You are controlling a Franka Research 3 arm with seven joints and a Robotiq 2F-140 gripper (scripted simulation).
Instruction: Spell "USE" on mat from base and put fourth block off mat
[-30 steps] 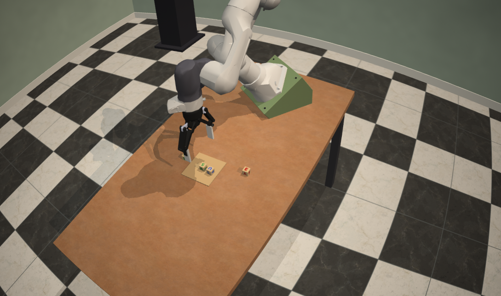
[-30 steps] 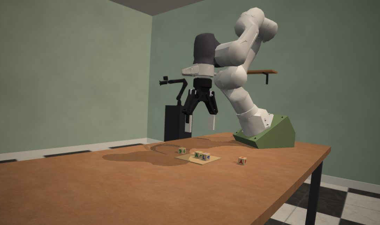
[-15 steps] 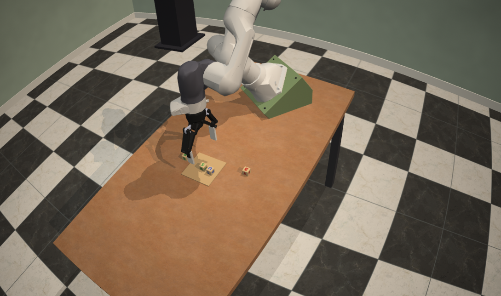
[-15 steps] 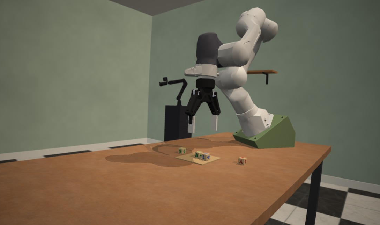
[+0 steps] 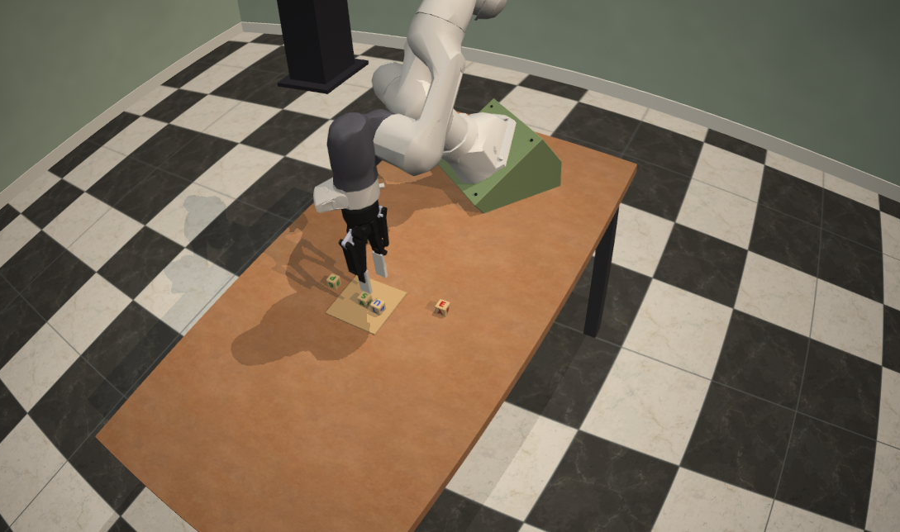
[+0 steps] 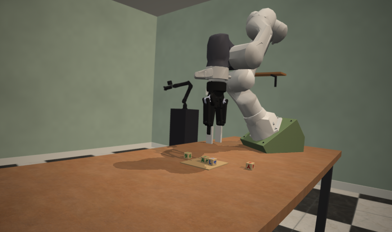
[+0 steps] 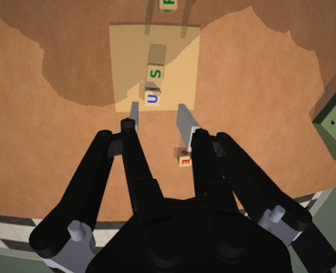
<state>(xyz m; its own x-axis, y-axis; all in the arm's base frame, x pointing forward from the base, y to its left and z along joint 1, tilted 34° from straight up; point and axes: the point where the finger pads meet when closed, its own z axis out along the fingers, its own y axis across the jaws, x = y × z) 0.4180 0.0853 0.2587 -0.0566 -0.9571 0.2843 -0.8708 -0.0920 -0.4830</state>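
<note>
The U block is 110 mm below my hand. The rest, counted from my hand: E block: 60 mm behind, 130 mm to the left, 110 mm below; then mat: 40 mm to the right, 120 mm below; then S block: 40 mm to the right, 110 mm below.
</note>
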